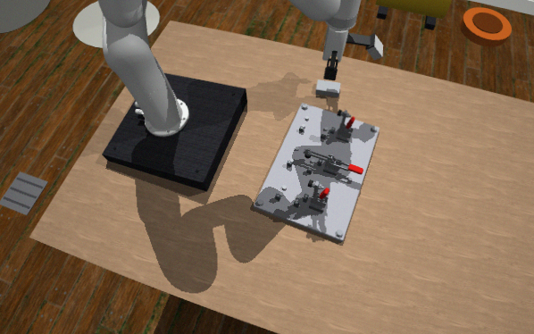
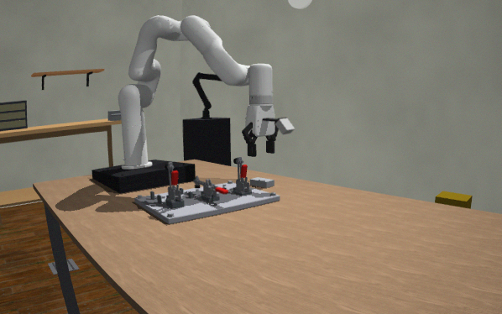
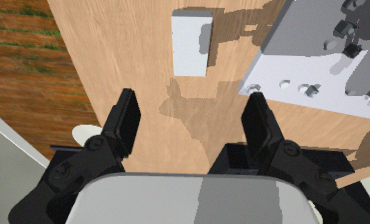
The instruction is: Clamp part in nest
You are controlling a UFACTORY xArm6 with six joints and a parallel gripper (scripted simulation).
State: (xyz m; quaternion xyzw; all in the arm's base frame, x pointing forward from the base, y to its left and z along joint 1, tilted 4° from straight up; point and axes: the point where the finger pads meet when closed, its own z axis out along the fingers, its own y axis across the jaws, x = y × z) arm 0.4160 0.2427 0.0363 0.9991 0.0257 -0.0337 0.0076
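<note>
Right now my hand is 100 mm above the grey block. Also, from my hand: clamp 40 mm ahead, 380 mm to the right, 50 mm below; then fixture plate 30 mm ahead, 260 mm to the right, 100 mm below.
</note>
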